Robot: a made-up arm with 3 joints. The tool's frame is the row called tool. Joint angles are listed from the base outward. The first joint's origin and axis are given. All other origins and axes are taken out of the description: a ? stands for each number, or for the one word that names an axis. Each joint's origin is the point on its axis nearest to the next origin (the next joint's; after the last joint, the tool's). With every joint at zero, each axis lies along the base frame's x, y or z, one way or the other. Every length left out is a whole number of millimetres.
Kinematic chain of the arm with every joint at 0, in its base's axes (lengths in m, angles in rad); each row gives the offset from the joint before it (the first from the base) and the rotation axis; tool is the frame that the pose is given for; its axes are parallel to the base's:
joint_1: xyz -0.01 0 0.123 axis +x
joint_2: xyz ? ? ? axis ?
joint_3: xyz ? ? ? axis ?
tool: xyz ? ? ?
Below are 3 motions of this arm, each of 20 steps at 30 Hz.
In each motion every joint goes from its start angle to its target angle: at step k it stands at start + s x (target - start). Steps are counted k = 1, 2, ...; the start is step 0. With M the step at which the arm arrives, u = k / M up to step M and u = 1 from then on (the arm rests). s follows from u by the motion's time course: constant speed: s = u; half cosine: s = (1 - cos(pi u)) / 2; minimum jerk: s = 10 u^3 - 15 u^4 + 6 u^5.
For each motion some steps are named. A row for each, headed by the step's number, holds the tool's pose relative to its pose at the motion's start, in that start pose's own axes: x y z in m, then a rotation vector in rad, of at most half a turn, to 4 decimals.
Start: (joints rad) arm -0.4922 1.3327 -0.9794
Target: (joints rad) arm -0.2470 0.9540 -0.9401
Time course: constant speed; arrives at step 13
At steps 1, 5, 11, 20:
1: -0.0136 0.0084 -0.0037 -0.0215 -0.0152 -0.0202
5: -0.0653 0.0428 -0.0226 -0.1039 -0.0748 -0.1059
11: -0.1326 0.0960 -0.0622 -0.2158 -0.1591 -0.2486
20: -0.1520 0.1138 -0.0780 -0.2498 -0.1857 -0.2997

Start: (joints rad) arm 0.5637 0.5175 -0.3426
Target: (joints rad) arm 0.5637 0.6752 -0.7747
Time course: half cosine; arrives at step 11
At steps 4, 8, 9, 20:
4: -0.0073 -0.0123 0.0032 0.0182 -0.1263 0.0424
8: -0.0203 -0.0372 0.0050 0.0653 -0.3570 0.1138
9: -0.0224 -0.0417 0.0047 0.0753 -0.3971 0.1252
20: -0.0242 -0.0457 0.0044 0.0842 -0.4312 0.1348

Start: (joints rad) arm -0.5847 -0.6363 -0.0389
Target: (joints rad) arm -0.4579 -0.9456 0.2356
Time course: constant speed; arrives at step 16
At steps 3, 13, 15, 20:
3: 0.0029 0.0100 -0.0092 0.0179 0.0661 -0.0582
13: 0.0158 0.0428 -0.0391 0.0931 0.2931 -0.2458
15: 0.0190 0.0492 -0.0450 0.1108 0.3394 -0.2821
20: 0.0206 0.0523 -0.0479 0.1200 0.3626 -0.3002

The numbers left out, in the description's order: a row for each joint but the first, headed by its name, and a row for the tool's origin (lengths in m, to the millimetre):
joint_2: xyz 0 -0.395 0.096, axis +z
joint_3: xyz -0.268 -0.064 0, axis +y
tool: xyz 0.039 0 0.08

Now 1 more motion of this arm.
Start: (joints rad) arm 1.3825 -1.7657 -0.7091
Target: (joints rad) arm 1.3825 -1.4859 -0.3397
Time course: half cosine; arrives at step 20
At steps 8, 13, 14, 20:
8: 0.0155 -0.0267 -0.0105 0.0582 0.1275 0.0773
13: 0.0338 -0.0526 -0.0252 0.1109 0.2676 0.1712
14: 0.0371 -0.0567 -0.0281 0.1189 0.2921 0.1886
20: 0.0473 -0.0687 -0.0375 0.1409 0.3670 0.2436

